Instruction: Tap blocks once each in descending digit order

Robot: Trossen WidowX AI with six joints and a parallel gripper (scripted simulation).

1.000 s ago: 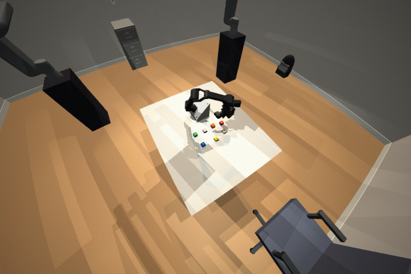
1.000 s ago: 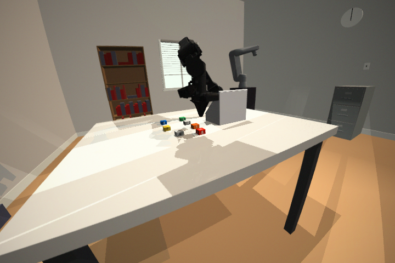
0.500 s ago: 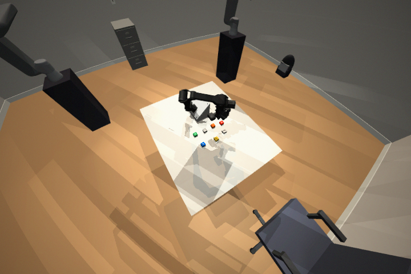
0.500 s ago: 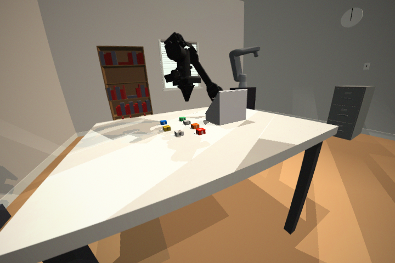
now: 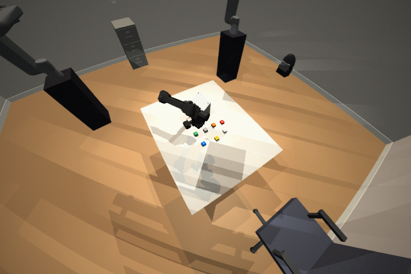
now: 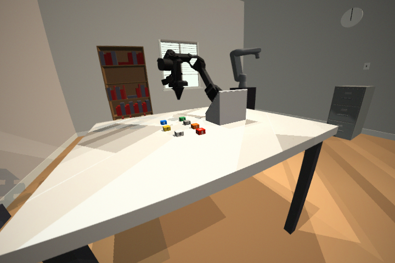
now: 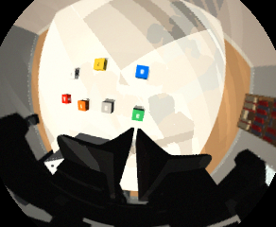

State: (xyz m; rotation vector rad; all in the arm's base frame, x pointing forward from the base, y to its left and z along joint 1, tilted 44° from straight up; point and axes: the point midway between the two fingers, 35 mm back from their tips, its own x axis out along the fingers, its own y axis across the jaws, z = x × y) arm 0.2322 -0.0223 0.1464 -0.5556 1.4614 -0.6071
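The green block lies 1 cm behind my gripper tip and 12 cm below it. Round my gripper tip: yellow block (12 cm ahead, 13 cm to the left, 12 cm below); then blue block (11 cm ahead, 12 cm below); then grey block (9 cm to the left, 12 cm below).
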